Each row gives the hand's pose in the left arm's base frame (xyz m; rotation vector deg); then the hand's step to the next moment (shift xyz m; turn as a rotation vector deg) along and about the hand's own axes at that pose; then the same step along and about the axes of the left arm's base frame.
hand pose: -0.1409 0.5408 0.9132 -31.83 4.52 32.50
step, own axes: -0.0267 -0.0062 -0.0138 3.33 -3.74 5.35
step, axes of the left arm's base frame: -0.0182 -0.0246 -0.0029 4.37 1.78 5.60
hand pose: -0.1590 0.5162 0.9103 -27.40 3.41 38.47
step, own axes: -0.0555 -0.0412 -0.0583 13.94 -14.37 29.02
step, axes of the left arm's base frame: -0.0127 -0.0863 -0.0238 16.87 11.28 28.83
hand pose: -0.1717 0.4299 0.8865 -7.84 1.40 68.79
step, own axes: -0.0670 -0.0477 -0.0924 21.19 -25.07 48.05
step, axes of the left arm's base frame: 0.0251 -0.0900 -0.0810 28.43 16.47 48.03
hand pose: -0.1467 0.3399 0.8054 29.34 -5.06 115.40
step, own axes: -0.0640 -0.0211 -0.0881 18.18 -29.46 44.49
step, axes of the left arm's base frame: 0.0156 -0.0186 -0.1082 32.27 17.09 42.95
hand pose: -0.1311 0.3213 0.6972 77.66 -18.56 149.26
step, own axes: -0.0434 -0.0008 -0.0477 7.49 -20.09 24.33
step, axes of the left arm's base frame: -0.0125 0.0112 -0.0623 20.08 13.00 21.89
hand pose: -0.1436 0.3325 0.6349 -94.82 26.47 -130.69
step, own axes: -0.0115 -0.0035 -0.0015 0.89 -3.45 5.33
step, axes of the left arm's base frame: 0.0019 0.0080 -0.0089 4.67 2.29 3.75
